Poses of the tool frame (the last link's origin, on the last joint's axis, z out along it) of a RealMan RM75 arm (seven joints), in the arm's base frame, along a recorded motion.
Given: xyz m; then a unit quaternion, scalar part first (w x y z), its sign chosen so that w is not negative.
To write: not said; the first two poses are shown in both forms.
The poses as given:
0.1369, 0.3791, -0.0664, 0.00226, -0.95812, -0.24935, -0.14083
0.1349, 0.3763, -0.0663, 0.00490, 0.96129, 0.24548, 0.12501
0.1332, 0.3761, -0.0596, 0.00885, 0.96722, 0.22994, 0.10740
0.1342, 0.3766, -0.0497, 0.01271, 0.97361, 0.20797, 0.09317
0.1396, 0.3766, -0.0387, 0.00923, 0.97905, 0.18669, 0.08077
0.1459, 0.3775, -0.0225, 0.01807, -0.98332, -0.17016, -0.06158
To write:
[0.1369, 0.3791, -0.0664], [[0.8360, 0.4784, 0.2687], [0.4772, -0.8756, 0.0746], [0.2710, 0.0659, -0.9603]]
[0.1349, 0.3763, -0.0663], [[0.8482, 0.4707, 0.2427], [0.4732, -0.8794, 0.0520], [0.2379, 0.0708, -0.9687]]
[0.1332, 0.3761, -0.0596], [[0.8712, 0.4429, 0.2118], [0.4467, -0.8941, 0.0323], [0.2037, 0.0665, -0.9768]]
[0.1342, 0.3766, -0.0497], [[0.8961, 0.4026, 0.1867], [0.4073, -0.9132, 0.0140], [0.1761, 0.0635, -0.9823]]
[0.1396, 0.3766, -0.0387], [[0.9172, 0.3641, 0.1616], [0.3670, -0.9301, 0.0121], [0.1547, 0.0482, -0.9868]]
[0.1459, 0.3775, -0.0225], [[0.9345, 0.3369, 0.1150], [0.3324, -0.9414, 0.0565], [0.1273, -0.0146, -0.9918]]

